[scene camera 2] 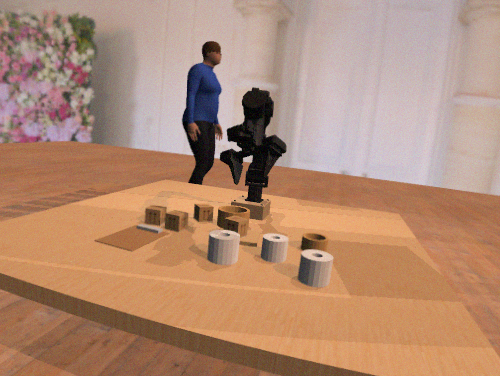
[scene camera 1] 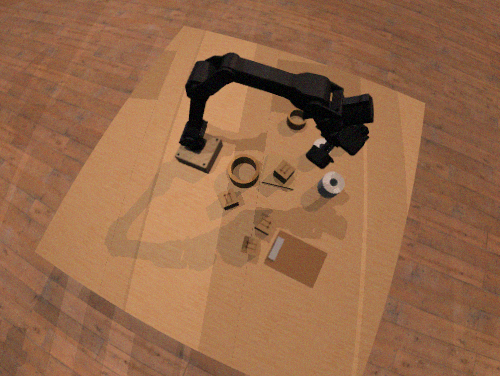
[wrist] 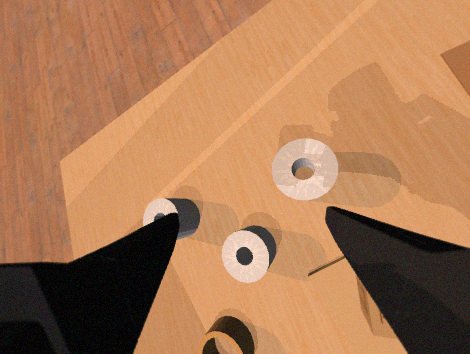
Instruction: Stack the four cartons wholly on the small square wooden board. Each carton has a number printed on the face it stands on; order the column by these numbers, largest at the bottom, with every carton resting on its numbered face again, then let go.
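Places are measured from the arm's base along level axes (x ahead, y left, z up), in millimetres.
Where they show: gripper, fingertip midpoint: (scene camera 2: 249,180) (scene camera 1: 342,149) (wrist: 252,216); arm's base at its link origin: (scene camera 2: 254,200) (scene camera 1: 195,144).
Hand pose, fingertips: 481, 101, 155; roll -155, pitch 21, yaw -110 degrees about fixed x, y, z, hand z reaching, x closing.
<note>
Things, the pixels of their centre, and the offset from my fingertips, as dx, dy, dz.
- small wooden board at the middle of its body: (wrist: 375,299) (scene camera 2: 239,236) (scene camera 1: 280,171) -153, -55, -206
- second carton at the middle of its body: (scene camera 1: 228,199) (scene camera 2: 203,212) -281, -237, -185
- third carton at the middle of its body: (scene camera 2: 176,220) (scene camera 1: 265,224) -129, -267, -185
- fourth carton at the middle of its body: (scene camera 1: 250,246) (scene camera 2: 155,215) -145, -355, -185
- small ring at the middle of its body: (wrist: 226,351) (scene camera 2: 314,243) (scene camera 1: 297,119) -173, +179, -191
- brown sheet at the middle of its body: (scene camera 2: 134,235) (scene camera 1: 296,258) +16, -331, -206
One carton (scene camera 1: 283,171) (scene camera 2: 236,226) (wrist: 371,312) appears to stand on the small wooden board (scene camera 1: 278,186) (scene camera 2: 249,244) (wrist: 326,266), whose thin edge shows. A second carton (scene camera 1: 229,199) (scene camera 2: 203,212) stands apart, toward the robot base. A third carton (scene camera 1: 263,224) (scene camera 2: 176,220) and a fourth carton (scene camera 1: 249,245) (scene camera 2: 155,215) stand near each other by the brown sheet. Arrows show on the cartons; their numbered faces are hidden. My gripper (scene camera 2: 251,175) (wrist: 252,216) is open and empty, high above the table on the paper rolls' side; its right finger partly covers the first carton in the wrist view.
Paper rolls (scene camera 1: 331,184) (scene camera 2: 223,247) (wrist: 320,182) stand beyond the board. A large wooden ring (scene camera 1: 244,184) (scene camera 2: 225,218) is near the base, a small ring (scene camera 1: 296,126) (scene camera 2: 314,245) (wrist: 244,332) farther along. The brown sheet (scene camera 1: 300,262) (scene camera 2: 125,240) bears a grey strip. A person (scene camera 2: 204,95) stands behind.
</note>
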